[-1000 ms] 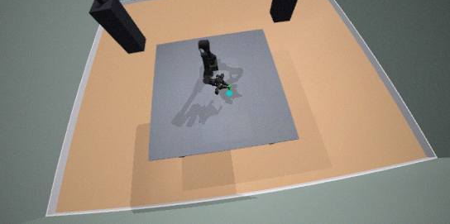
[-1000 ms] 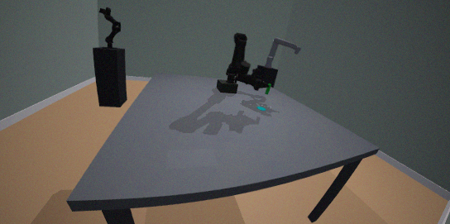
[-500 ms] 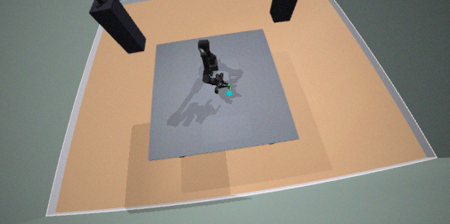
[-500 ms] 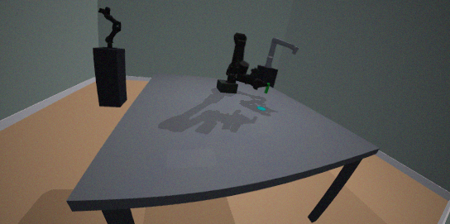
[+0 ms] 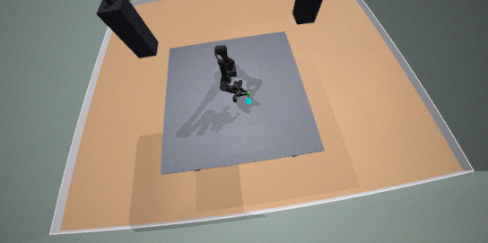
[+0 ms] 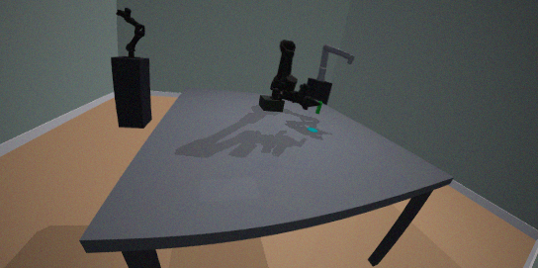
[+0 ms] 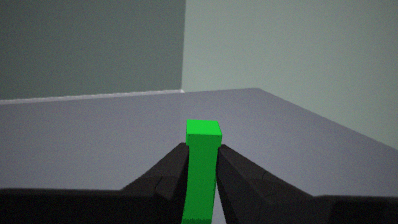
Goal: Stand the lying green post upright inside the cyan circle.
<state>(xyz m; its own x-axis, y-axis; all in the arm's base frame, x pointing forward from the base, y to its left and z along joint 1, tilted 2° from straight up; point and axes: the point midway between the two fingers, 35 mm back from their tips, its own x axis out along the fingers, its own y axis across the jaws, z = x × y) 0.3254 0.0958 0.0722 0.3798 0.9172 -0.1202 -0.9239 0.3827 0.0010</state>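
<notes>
The cyan circle lies 150 mm below my gripper tip. Also, from my gripper tip: green post: 20 mm below.
</notes>
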